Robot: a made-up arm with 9 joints. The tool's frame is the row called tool.
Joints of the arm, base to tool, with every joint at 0 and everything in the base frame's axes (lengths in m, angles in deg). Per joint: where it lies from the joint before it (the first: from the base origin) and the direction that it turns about. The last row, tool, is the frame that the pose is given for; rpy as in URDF.
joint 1: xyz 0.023 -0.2 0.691 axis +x
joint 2: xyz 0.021 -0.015 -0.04 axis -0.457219 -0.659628 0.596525
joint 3: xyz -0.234 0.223 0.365 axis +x
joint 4: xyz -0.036 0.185 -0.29 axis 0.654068 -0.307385 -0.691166
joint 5: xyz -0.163 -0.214 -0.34 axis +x
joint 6: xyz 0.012 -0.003 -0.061 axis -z
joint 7: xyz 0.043 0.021 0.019 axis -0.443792 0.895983 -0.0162
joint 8: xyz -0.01 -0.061 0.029 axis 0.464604 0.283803 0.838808
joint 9: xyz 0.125 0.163 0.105 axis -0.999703 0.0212 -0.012
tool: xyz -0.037 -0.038 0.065 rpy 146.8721 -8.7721 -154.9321
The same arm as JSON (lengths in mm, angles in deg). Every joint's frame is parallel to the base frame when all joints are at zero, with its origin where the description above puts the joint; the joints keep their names.
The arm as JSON. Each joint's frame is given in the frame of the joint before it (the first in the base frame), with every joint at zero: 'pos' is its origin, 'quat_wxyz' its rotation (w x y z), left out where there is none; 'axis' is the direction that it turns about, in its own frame. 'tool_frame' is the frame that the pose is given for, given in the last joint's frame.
{"length_unit": "mm", "angle_unit": "deg", "joints": [
  {"joint": "joint 1", "pos": [23.0, -200.0, 691.0], "axis": [1.0, 0.0, 0.0]},
  {"joint": "joint 2", "pos": [21.0, -15.0, -40.0], "axis": [-0.457219, -0.659628, 0.596525]},
  {"joint": "joint 3", "pos": [-234.0, 223.0, 365.0], "axis": [1.0, 0.0, 0.0]},
  {"joint": "joint 4", "pos": [-36.0, 185.0, -290.0], "axis": [0.654068, -0.307385, -0.691166]},
  {"joint": "joint 5", "pos": [-163.0, -214.0, -340.0], "axis": [1.0, 0.0, 0.0]},
  {"joint": "joint 6", "pos": [12.0, -3.0, -61.0], "axis": [0.0, 0.0, -1.0]},
  {"joint": "joint 7", "pos": [43.0, 21.0, 19.0], "axis": [-0.443792, 0.895983, -0.0162]},
  {"joint": "joint 8", "pos": [-10.0, -61.0, 29.0], "axis": [0.464604, 0.283803, 0.838808]},
  {"joint": "joint 9", "pos": [125.0, 163.0, 105.0], "axis": [-0.999703, 0.0212, -0.012]}
], "tool_frame": {"pos": [-37.0, -38.0, 65.0], "quat_wxyz": [0.133243, 0.18612, -0.93765, -0.261568]}}

